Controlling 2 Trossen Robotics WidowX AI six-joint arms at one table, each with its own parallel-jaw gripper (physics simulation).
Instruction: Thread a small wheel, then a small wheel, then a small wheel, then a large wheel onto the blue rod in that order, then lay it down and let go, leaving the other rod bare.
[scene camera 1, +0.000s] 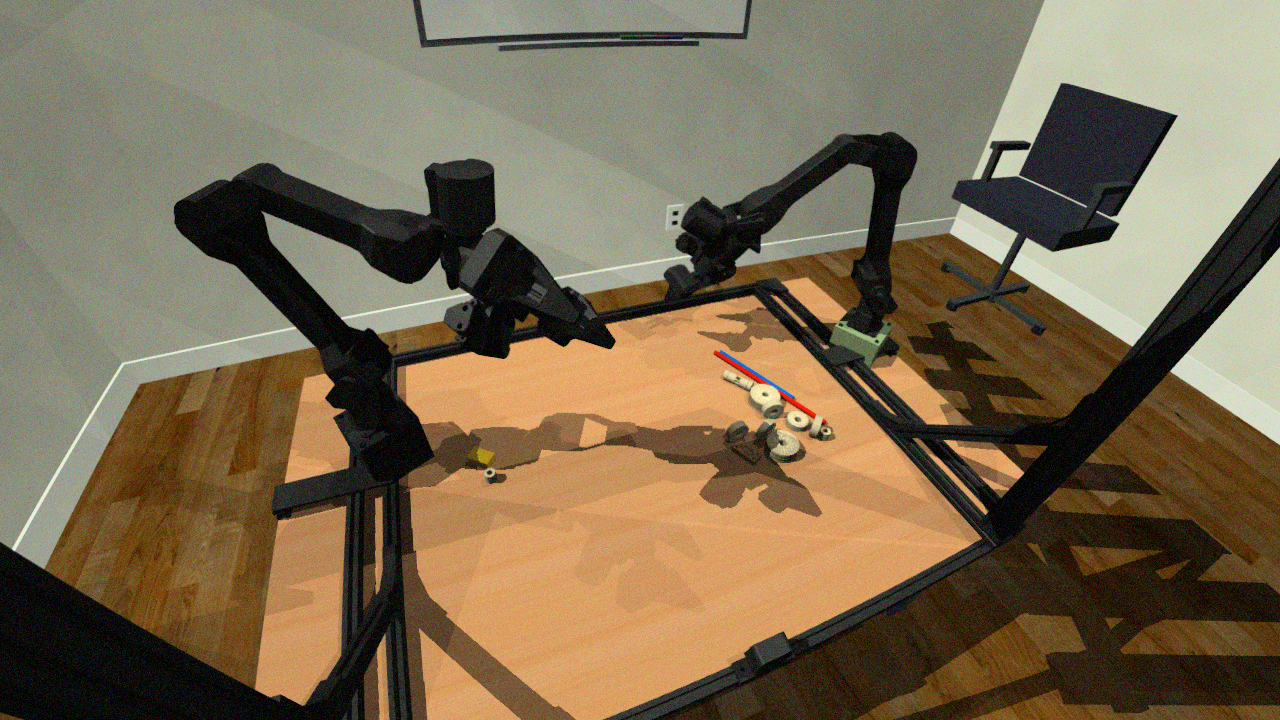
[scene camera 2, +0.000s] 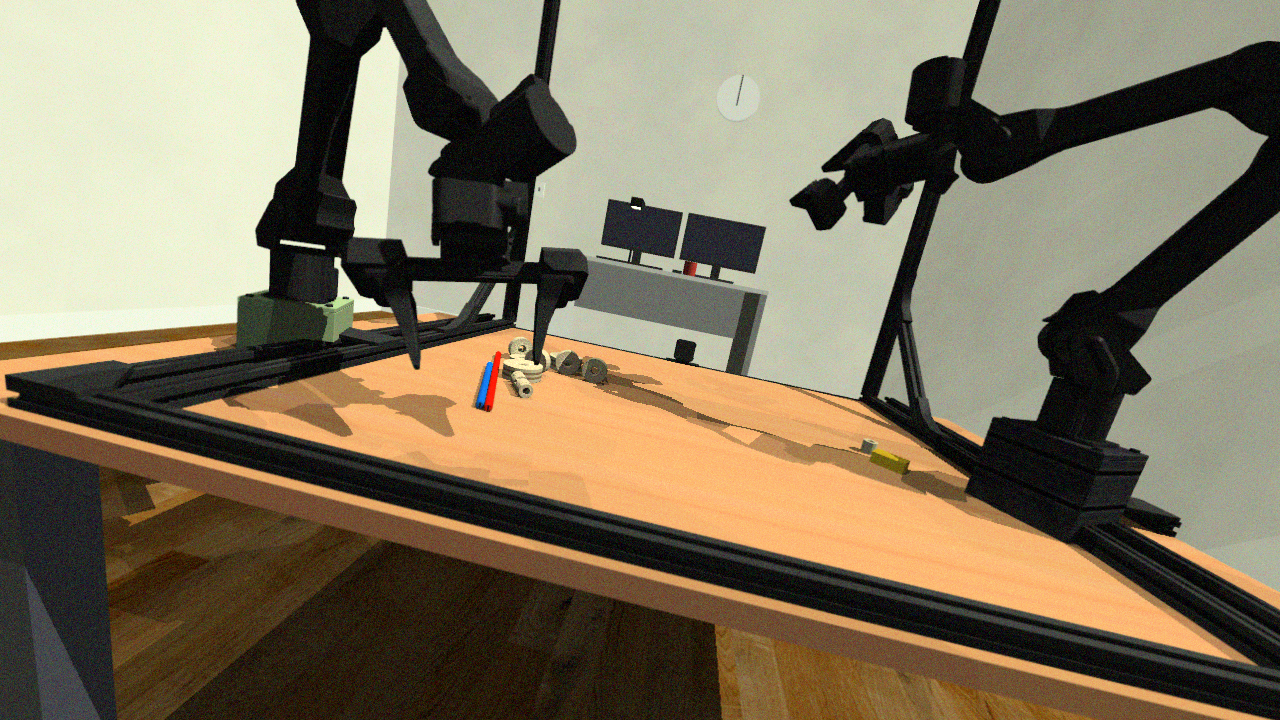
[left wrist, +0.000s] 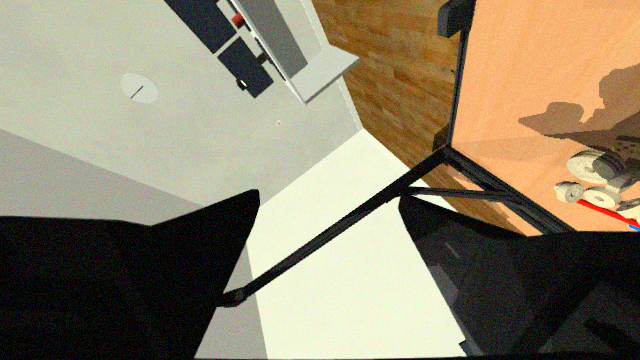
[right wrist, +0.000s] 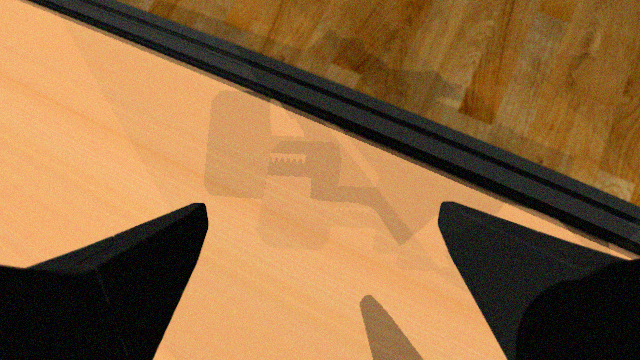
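Where they show: left gripper, fingertip midpoint: (scene camera 1: 597, 333) (scene camera 2: 806, 185) (left wrist: 330, 199); right gripper, fingertip midpoint: (scene camera 2: 479, 366) (right wrist: 324, 213); left arm's base, origin of the base link: (scene camera 1: 374, 416) (scene camera 2: 1067, 435); right arm's base, origin of the base link: (scene camera 1: 865, 325) (scene camera 2: 302, 297).
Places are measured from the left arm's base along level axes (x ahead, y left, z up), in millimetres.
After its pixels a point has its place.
The blue rod (scene camera 1: 776, 387) @[x 595, y -391, z -92 mm] (scene camera 2: 484, 386) @[x 605, y -301, z -90 mm] and the longer red rod (scene camera 1: 805, 411) @[x 577, y -465, z -93 mm] (scene camera 2: 494, 380) @[x 592, y -332, z -90 mm] (left wrist: 605, 212) @[x 580, y -458, z -91 mm] lie side by side on the table, with no wheel on either. Beside them lie large wheels (scene camera 1: 784, 445) @[x 473, y -477, z -89 mm] (left wrist: 590, 166) @[x 459, y -472, z -79 mm], a smaller wheel (scene camera 1: 797, 420) @[x 549, y -464, z -96 mm] (left wrist: 602, 197) @[x 536, y -460, z -86 mm] and several other round parts; some overlap, so their sizes are hard to tell. My right gripper (scene camera 2: 477, 363) @[x 620, y -119, z -16 mm] (right wrist: 324, 213) @[x 620, y -119, z -16 mm] is open and empty, above the table's back edge area in scene camera 1, beyond the rods. My left gripper (scene camera 2: 808, 184) @[x 149, y -359, z 275 mm] (left wrist: 330, 199) @[x 149, y -359, z 275 mm] is open and empty, high above the table.
A cream cylinder (scene camera 1: 737, 380) @[x 551, y -326, z -85 mm] (scene camera 2: 520, 384) @[x 562, y -302, z -84 mm] lies close to the rods. A yellow block (scene camera 1: 481, 457) @[x 101, y -122, z -85 mm] (scene camera 2: 889, 461) @[x 113, y -110, z -89 mm] and a small pale ring-like part (scene camera 1: 490, 474) @[x 93, y -154, z -93 mm] (scene camera 2: 869, 445) @[x 99, y -153, z -86 mm] lie near the left arm's base. Black beams (right wrist: 350, 120) @[x 632, y -58, z -80 mm] edge the table.
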